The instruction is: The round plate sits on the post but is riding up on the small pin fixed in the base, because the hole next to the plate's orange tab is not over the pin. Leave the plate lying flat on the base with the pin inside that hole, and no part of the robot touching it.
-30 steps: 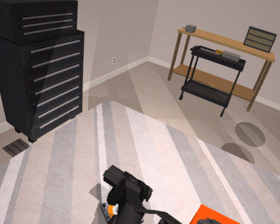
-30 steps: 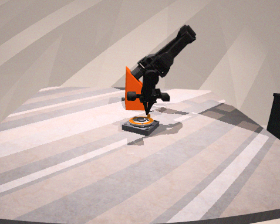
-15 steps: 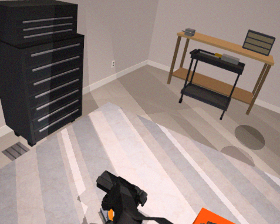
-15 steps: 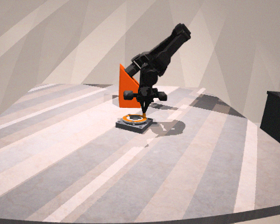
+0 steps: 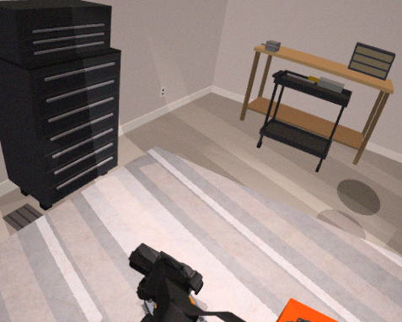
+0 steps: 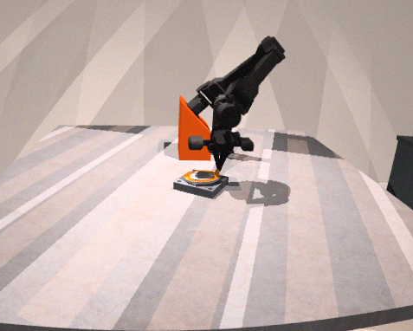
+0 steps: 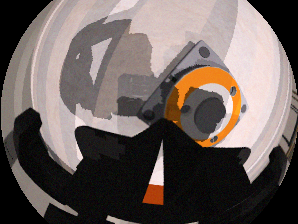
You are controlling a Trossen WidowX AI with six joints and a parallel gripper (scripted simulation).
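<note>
My gripper tip is now 3 cm to the left of the round plate, 1 cm short of it and 1 cm above it. The rest, counted from my gripper tip: dark square base: 5 cm to the right, 2 cm below, 1 cm ahead.
</note>
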